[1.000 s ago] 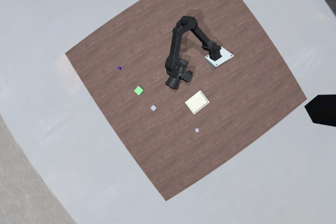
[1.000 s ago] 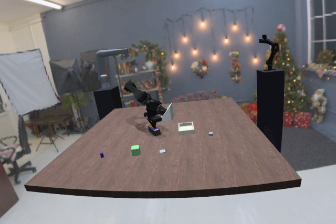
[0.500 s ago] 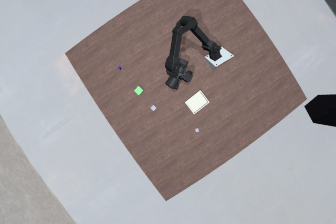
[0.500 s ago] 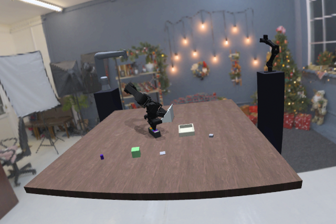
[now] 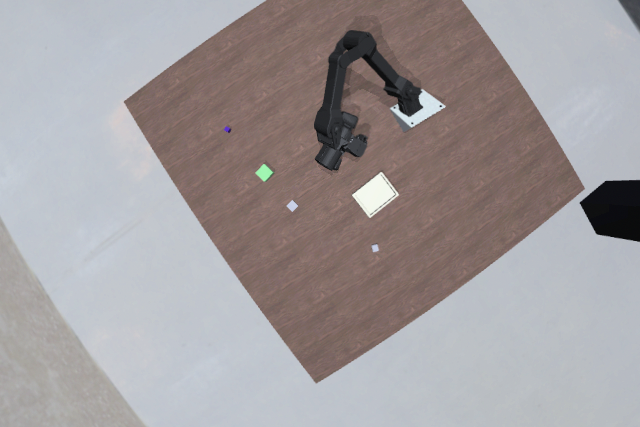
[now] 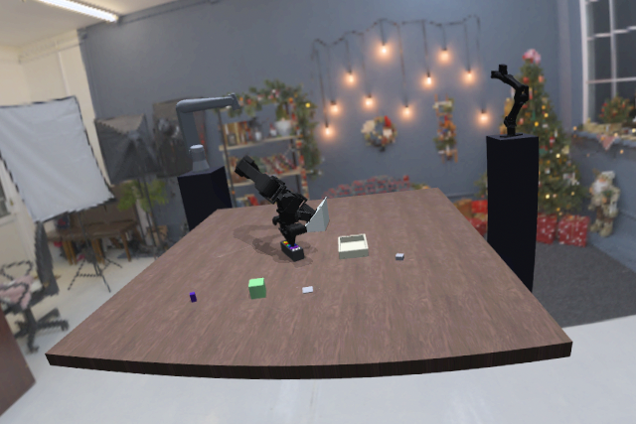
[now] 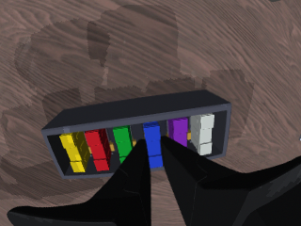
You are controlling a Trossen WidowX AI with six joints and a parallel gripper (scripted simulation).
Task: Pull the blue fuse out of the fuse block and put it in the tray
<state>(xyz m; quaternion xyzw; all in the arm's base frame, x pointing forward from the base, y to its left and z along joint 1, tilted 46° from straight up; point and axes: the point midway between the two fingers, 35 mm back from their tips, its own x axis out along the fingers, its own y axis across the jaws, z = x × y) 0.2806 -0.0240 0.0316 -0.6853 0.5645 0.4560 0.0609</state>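
The purple fuse lies 10 mm to the left of my gripper tip, 10 mm below it and 10 mm ahead of it. The rest, counted from my gripper tip: green fuse 10 mm to the right, 10 mm below, 10 mm behind; blue fuse 10 mm below; cream tray 220 mm to the left, 30 mm below, 10 mm behind.
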